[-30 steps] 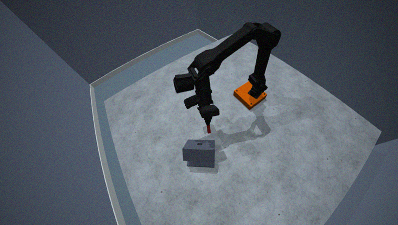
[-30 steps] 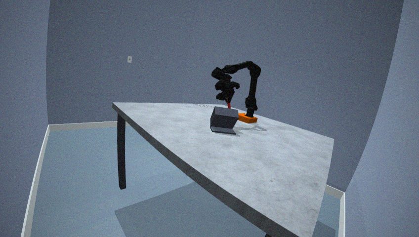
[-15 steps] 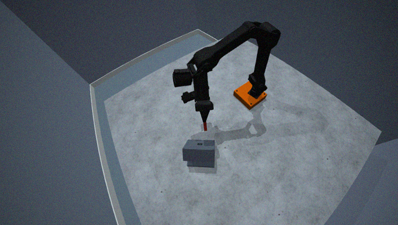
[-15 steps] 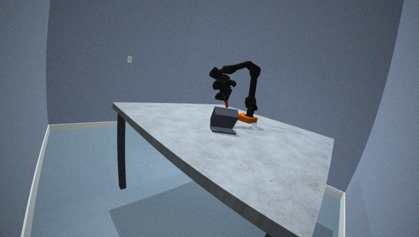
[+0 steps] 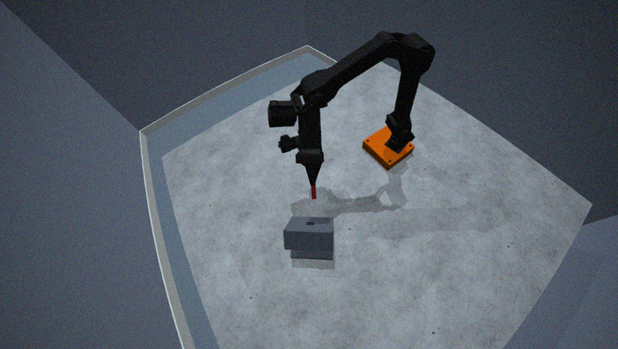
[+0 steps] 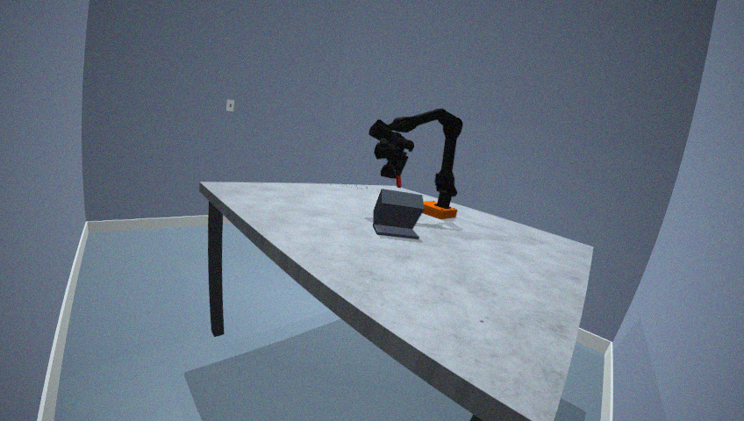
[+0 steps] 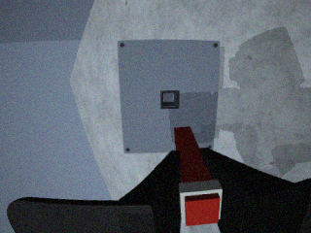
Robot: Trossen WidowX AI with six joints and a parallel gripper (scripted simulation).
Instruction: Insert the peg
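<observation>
Now: the grey sloped panel 90 mm below my gripper tip, 90 mm ahead of it and 70 mm to the left of it. The rest, counted from my gripper tip: red peg 10 mm to the right, 10 mm behind, 10 mm above.
</observation>
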